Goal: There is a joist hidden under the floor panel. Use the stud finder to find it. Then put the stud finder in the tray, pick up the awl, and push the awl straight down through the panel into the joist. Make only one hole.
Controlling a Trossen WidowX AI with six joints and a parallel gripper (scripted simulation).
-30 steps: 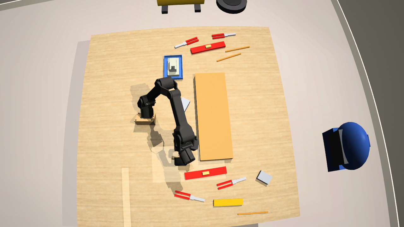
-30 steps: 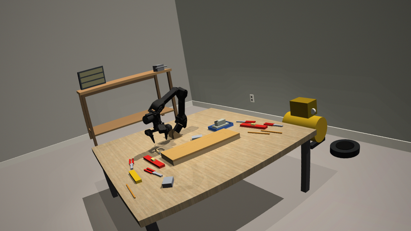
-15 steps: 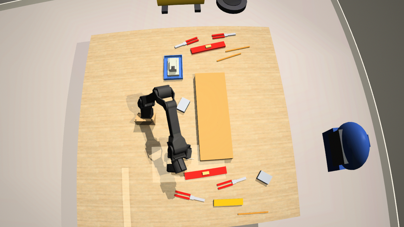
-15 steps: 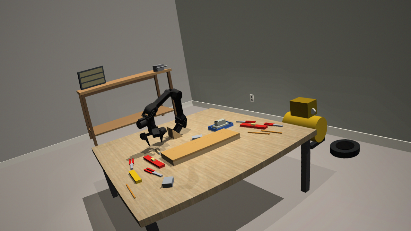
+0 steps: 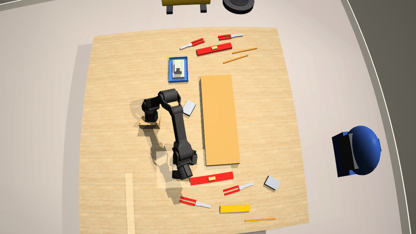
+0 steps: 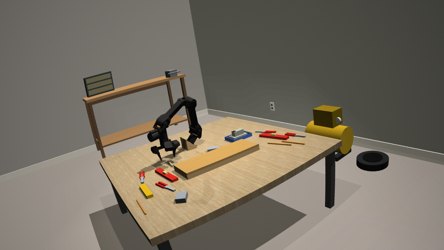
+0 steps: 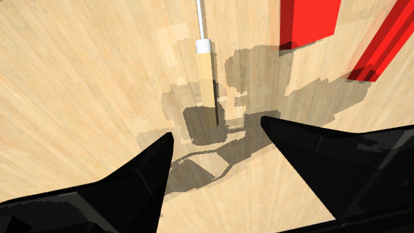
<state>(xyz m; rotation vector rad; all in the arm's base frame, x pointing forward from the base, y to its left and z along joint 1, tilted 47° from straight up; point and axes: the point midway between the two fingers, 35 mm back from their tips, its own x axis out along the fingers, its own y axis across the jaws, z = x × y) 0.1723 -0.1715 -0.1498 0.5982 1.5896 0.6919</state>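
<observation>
Now: gripper tip 60 mm short of the awl and 30 mm above it. Round my gripper tip: yellow block 310 mm ahead, 240 mm to the right, 30 mm below; stud finder 40 mm behind, 540 mm to the left, 10 mm above; blue tray 40 mm behind, 560 mm to the left, 20 mm below.
</observation>
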